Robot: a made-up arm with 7 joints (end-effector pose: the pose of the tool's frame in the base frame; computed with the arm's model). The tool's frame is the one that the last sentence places. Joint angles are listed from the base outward.
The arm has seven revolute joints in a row. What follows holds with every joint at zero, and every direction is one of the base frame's.
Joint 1 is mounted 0.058 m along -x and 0.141 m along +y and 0.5 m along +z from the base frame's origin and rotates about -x.
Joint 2 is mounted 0.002 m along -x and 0.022 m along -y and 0.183 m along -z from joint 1 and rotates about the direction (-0.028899, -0.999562, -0.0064).
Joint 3 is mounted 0.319 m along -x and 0.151 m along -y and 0.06 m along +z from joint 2 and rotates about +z.
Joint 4 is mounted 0.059 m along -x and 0.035 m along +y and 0.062 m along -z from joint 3 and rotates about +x.
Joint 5 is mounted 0.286 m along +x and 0.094 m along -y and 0.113 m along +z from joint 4 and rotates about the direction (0.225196, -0.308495, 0.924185).
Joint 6 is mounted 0.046 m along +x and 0.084 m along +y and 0.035 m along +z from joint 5 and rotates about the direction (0.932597, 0.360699, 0.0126).
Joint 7 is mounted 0.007 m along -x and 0.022 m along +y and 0.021 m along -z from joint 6 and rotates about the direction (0.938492, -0.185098, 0.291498).
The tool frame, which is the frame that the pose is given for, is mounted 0.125 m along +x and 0.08 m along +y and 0.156 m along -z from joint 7; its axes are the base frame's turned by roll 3.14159, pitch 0 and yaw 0 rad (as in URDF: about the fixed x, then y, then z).
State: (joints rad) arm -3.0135 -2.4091 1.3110 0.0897 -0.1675 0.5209 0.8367
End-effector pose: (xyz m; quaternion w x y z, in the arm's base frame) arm 0.3728 -0.1080 0.5714 0.0727 -0.6404 0.6830 -0.3437
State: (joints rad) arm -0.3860 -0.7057 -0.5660 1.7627 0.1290 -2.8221 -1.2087
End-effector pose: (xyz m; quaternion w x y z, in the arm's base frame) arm -0.2914 -0.3839 0.2880 0.8307 0.3060 -0.3322 -0.3255
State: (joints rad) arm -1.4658 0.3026 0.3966 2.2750 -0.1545 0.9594 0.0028
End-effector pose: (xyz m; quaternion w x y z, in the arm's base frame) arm -0.0008 0.1912 0.3393 0.6903 0.5991 -0.3985 0.0751
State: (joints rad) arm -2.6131 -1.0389 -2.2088 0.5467 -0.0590 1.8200 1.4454
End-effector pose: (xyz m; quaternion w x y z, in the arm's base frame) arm -0.2514 0.2477 -0.1824 0.3197 0.3850 0.8586 -0.1115
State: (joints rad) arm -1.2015 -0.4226 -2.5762 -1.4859 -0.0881 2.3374 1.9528
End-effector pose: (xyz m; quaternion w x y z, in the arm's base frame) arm -0.5156 -0.2574 0.0882 0.0244 -0.1720 0.7834 -0.5967
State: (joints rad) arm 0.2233 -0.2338 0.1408 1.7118 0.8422 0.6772 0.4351
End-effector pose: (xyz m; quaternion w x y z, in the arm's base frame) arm -0.2028 -0.1867 0.6029 0.9295 -0.1923 -0.2886 -0.1254
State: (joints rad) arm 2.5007 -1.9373 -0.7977 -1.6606 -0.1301 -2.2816 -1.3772
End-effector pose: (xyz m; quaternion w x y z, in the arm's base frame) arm -0.1422 0.0273 0.8184 0.1279 0.1668 -0.8984 0.3857
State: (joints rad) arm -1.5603 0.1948 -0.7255 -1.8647 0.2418 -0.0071 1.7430
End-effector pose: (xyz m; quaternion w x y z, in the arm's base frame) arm 0.0214 0.5575 0.3562 0.7267 -0.6734 -0.0121 0.1352
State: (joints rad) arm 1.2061 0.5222 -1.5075 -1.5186 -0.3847 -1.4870 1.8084
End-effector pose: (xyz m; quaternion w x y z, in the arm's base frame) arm -0.2457 -0.4338 0.8712 0.6741 0.5185 -0.5251 -0.0311
